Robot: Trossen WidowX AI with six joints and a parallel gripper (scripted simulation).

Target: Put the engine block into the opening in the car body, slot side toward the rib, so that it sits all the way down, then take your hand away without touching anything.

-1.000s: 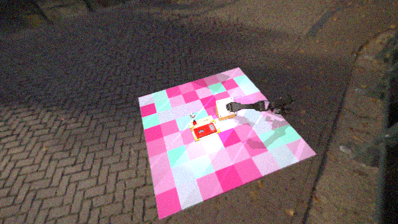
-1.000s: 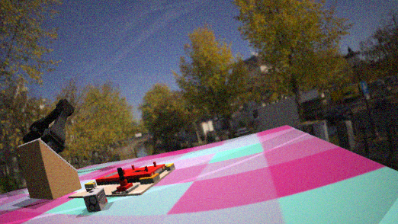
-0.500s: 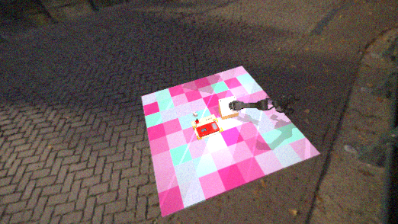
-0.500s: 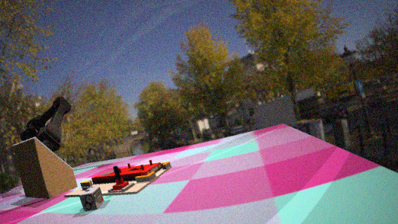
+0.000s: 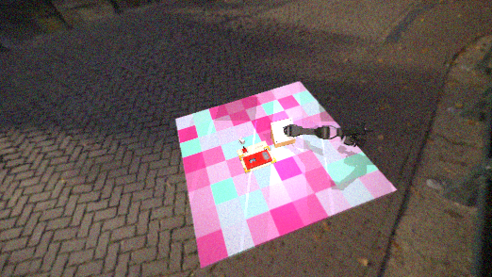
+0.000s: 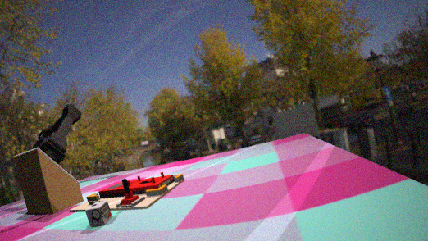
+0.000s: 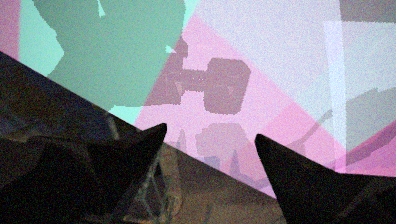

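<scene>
My gripper tip is 730 mm short of the engine block, 340 mm to the left of it and 30 mm above it.
</scene>
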